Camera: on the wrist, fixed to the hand. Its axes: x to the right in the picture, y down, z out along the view.
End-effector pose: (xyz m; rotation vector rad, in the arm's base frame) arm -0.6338 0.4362 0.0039 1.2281 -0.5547 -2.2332
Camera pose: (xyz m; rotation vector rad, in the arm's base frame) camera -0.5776 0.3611 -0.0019 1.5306 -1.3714 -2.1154
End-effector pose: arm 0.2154 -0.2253 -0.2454 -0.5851 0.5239 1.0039
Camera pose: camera 0.1573 -0.2205 -0.3191 0.0099 0.8080 0.7552
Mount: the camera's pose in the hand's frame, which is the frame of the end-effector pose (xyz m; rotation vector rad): 0.0252 0.0690 -0.0586 0.6691 0.0002 -0.0094
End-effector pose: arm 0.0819 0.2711 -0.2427 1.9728 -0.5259 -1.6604
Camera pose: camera 0.1459 0.2088 -0.2136 -2.4115 1.1909 1.6129
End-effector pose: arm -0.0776 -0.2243 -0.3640 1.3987 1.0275 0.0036
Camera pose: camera -0.0588 -0.1469 -0.3141 1.9927 1.0835 -0.3772
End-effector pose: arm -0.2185 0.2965 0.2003 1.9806 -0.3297 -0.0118
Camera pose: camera -0.2006 0.3163 0.2904 2.6437 -0.3530 0.1054
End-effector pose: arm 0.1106 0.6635 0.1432 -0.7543 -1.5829 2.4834
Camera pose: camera 0.1275 0.6890 0.0543 -0.6238 -0.6510 2.7295
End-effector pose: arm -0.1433 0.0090 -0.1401 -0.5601 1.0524 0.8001
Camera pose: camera -0.2233 0.0147 -0.1891 0.0057 1.2339 0.3960
